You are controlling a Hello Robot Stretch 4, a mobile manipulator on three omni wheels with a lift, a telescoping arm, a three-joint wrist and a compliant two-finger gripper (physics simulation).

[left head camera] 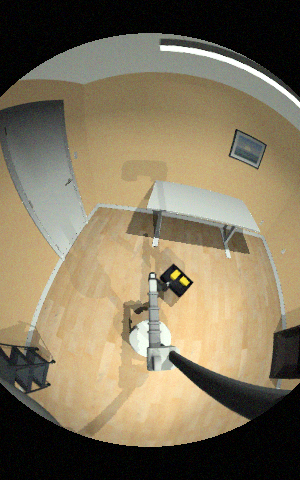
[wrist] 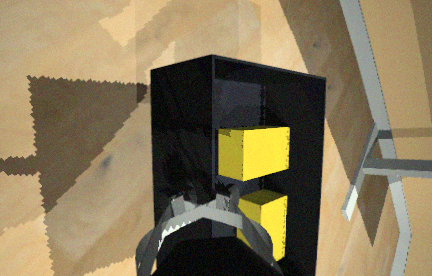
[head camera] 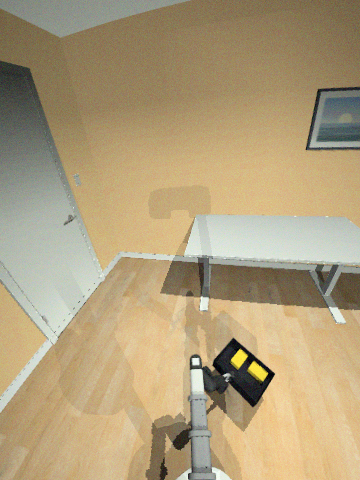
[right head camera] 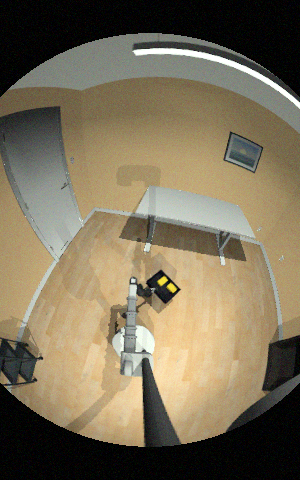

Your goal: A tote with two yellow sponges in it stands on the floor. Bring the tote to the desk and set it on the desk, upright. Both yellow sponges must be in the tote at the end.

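Frame: origin at the robot's base, x ahead, y left, z up, level; centimetres.
Seen in the pictures: gripper, between the fingertips: (left head camera: 169, 283) (wrist: 198, 192) (head camera: 231, 376) (right head camera: 155, 289).
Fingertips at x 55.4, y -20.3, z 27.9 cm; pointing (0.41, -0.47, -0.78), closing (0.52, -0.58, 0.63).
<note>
Offsets run from my fingertips to a thing's top centre. "pt": to the spot under its first point. Level surfaces: height alone.
The black tote (head camera: 254, 396) (left head camera: 180, 292) (right head camera: 166, 298) (wrist: 182, 120) hangs upright in front of the desk, its shadow apart from it on the floor. Two yellow sponges lie in it: one sponge @(dz -0.5, dx +10.8, dy -7.7 cm) (head camera: 239, 359) (left head camera: 175, 274) (right head camera: 162, 281) (wrist: 257, 152) and another sponge @(dz -1.5, dx +3.0, dy -17.3 cm) (head camera: 258, 371) (left head camera: 185, 281) (right head camera: 171, 288) (wrist: 275, 225), partly hidden by a finger in the wrist view. My gripper (head camera: 227, 377) (left head camera: 168, 284) (right head camera: 153, 290) (wrist: 198, 192) is shut on the tote's near long wall at the rim. The white desk @(dz +41.4 cm) (head camera: 275, 237) (left head camera: 200, 202) (right head camera: 195, 207) stands ahead and to the right.
Desk legs (head camera: 204, 282) (wrist: 357, 185) reach down to the floor. A grey door (head camera: 30, 200) is at the left. A dark shelved cart @(pt dz -17.4, dx -129.4, dy +150.2 cm) (left head camera: 39, 371) (right head camera: 27, 362) stands at the lower left and a dark piece of furniture (left head camera: 290, 352) (right head camera: 285, 362) at the right.
</note>
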